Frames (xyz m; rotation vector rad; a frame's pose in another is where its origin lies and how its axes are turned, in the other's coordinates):
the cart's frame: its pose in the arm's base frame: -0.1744 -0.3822 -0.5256 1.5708 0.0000 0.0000
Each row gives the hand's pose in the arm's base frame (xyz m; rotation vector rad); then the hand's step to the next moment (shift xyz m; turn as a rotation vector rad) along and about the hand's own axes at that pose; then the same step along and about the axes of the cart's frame.
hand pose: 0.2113 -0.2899 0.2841 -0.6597 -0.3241 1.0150
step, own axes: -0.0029 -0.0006 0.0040 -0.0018 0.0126 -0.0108
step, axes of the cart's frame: -0.0032 0.0036 0.0013 -0.0036 -0.0163 0.0009
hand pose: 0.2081 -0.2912 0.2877 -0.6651 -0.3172 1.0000
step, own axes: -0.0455 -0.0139 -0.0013 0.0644 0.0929 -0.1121
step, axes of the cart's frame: -0.0135 0.0103 0.0445 0.0309 -0.1486 -0.0479
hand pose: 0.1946 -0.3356 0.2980 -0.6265 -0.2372 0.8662
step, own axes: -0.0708 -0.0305 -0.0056 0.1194 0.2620 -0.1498
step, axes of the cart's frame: -0.0231 0.0176 0.0716 -0.0252 -0.2833 -0.1564
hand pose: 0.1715 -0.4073 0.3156 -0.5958 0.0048 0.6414
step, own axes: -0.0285 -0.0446 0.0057 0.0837 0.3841 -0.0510
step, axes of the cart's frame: 0.0012 0.0332 0.0416 -0.1401 -0.2580 -0.2663
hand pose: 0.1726 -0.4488 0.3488 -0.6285 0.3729 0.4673
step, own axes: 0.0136 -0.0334 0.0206 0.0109 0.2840 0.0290
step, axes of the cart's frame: 0.0326 0.0248 0.0066 -0.1333 -0.1171 -0.2239
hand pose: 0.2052 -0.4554 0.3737 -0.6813 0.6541 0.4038
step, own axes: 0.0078 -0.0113 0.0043 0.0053 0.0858 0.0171
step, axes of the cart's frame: 0.0136 0.0024 0.0041 -0.0353 -0.0318 -0.0737
